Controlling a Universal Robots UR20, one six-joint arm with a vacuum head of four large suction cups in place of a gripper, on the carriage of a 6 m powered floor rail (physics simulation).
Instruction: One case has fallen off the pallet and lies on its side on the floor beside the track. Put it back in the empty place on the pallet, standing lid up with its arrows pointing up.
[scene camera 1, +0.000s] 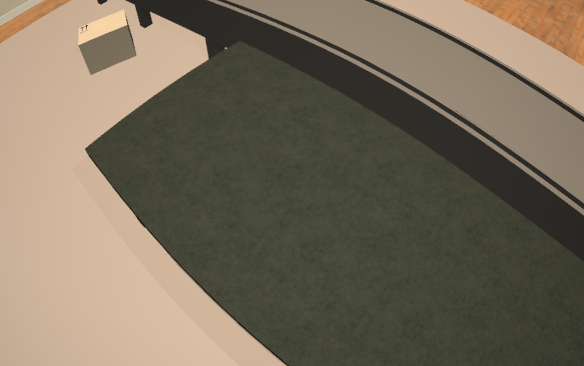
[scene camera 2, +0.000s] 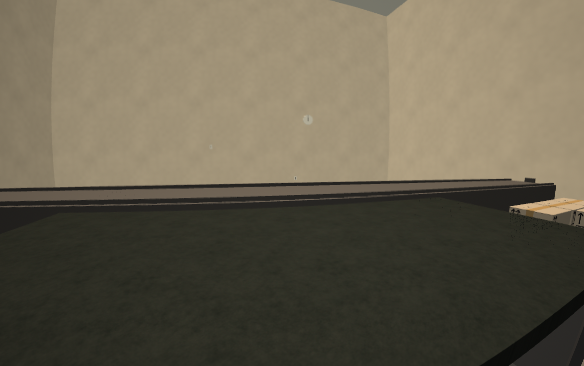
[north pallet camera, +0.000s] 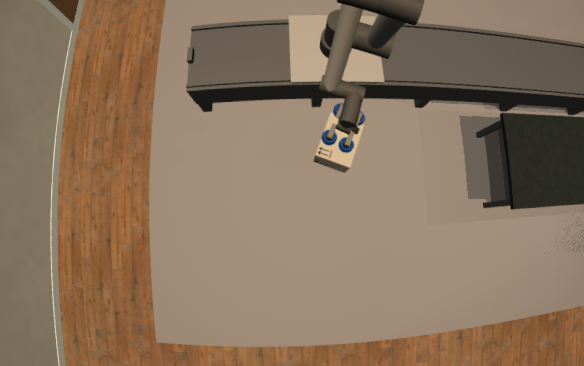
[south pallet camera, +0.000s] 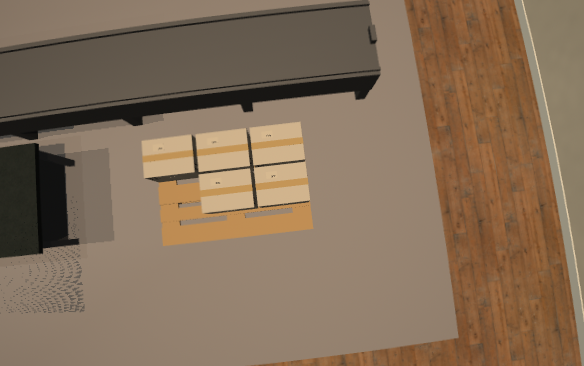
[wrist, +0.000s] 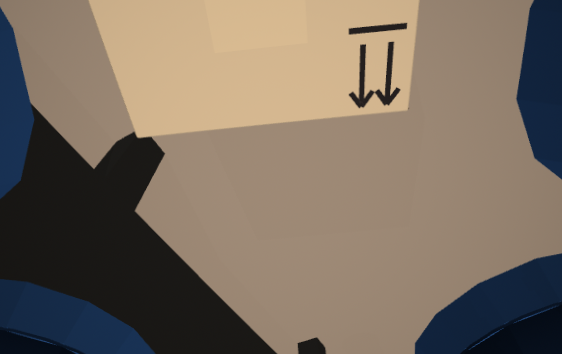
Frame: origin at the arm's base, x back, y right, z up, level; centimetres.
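Seen in the pictures: hand at its tool point: (wrist: 282, 241).
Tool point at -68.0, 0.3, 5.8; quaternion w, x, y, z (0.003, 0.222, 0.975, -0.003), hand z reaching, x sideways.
A point is followed by its place in that frame, as x, y, z.
The fallen case (scene camera 1: 107, 47) @[-72.2, -16.1, -40.4] (north pallet camera: 336, 158) @[-82.3, 1.4, -28.9] (wrist: 275, 85) @[-65.0, 6.3, -28.9] lies on its side on the floor beside the track; its double-arrow mark runs sideways along its upper face. My gripper (north pallet camera: 344, 127) @[-68.0, 0.3, 5.8] (wrist: 280, 215) @[-68.0, 0.3, 5.8], four blue cups, is over the case in the north pallet view and holds nothing. Scene camera 1 shows the case's upper face bare, with no cup touching it. In the wrist view the case is toward the top, off-centre between the cups. The pallet (south pallet camera: 237, 231) @[-130.1, -455.4, -42.6] bears several taped cases, three in the back row and two in front; its front-left place is empty.
A dark green-topped table (scene camera 1: 325, 200) @[-88.6, -218.2, -4.0] (scene camera 2: 280, 280) @[-105.1, -215.1, -4.0] (north pallet camera: 547, 160) @[-90.7, -182.5, -4.0] (south pallet camera: 17, 200) @[-90.5, -305.1, -4.1] stands between the fallen case and the pallet. The rail track (north pallet camera: 240, 57) (south pallet camera: 200, 65) runs behind them. The arm's carriage (north pallet camera: 305, 60) @[-12.2, 23.6, 0.0] is on the track near the case.
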